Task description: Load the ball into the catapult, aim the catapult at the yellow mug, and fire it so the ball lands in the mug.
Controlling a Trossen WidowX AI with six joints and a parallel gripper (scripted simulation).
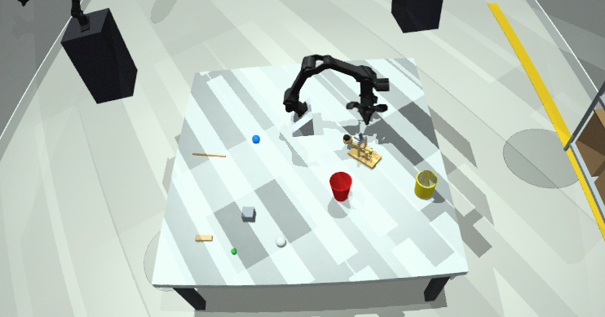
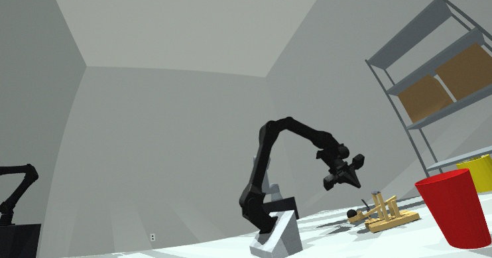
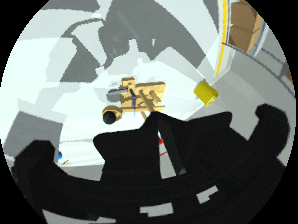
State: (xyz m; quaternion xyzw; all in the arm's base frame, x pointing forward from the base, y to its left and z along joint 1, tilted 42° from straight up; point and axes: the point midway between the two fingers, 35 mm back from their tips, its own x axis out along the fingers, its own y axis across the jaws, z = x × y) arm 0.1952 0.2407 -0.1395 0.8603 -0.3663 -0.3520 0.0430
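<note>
Now: gripper tip 1 cm past the black ball, 10 cm to the left of it and 7 cm above it. The rest, counted from my gripper tip: yellow mug (32 cm ahead, 18 cm to the left, 10 cm below); wooden catapult (3 cm ahead, 4 cm to the right, 8 cm below); red cup (26 cm ahead, 18 cm to the right, 10 cm below).
</note>
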